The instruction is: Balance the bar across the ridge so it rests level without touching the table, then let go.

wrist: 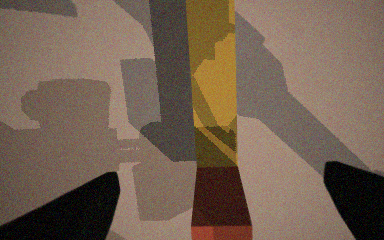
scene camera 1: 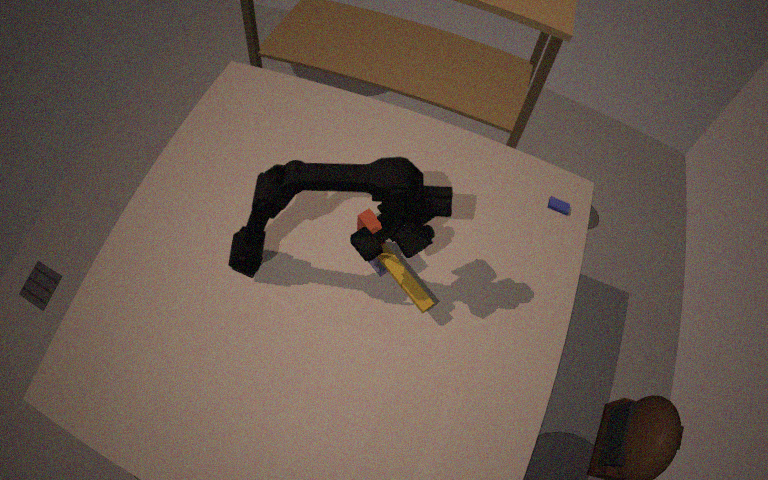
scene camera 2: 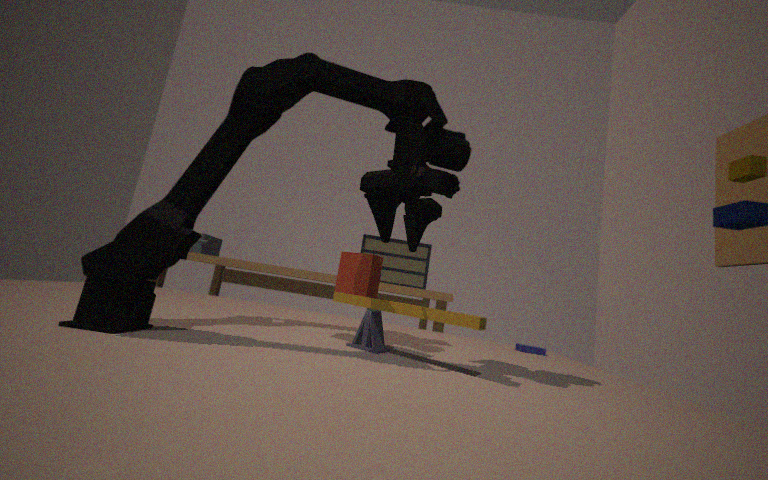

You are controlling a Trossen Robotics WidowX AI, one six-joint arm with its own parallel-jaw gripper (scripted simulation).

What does my gripper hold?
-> Nothing.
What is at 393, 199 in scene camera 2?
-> My gripper.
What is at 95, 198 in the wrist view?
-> My gripper.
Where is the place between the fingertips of my gripper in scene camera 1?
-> At 393, 243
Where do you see a yellow bar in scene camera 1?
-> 405, 280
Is my gripper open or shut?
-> Open.
